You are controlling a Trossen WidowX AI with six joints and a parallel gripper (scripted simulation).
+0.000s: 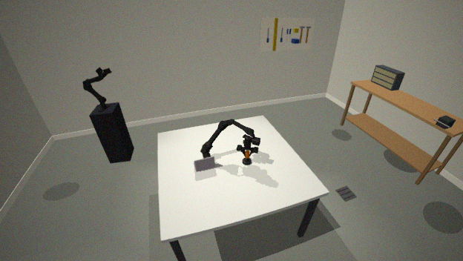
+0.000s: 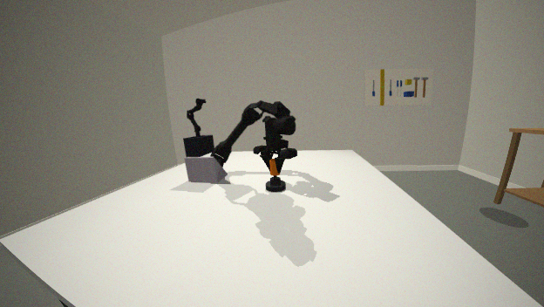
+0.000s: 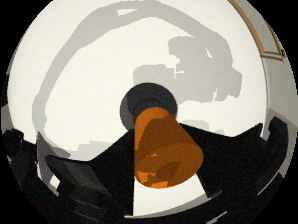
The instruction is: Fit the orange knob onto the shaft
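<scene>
Now: gripper tip 2 cm below the orange knob. Round my gripper tip: dark round pedestal 4 cm below.
</scene>
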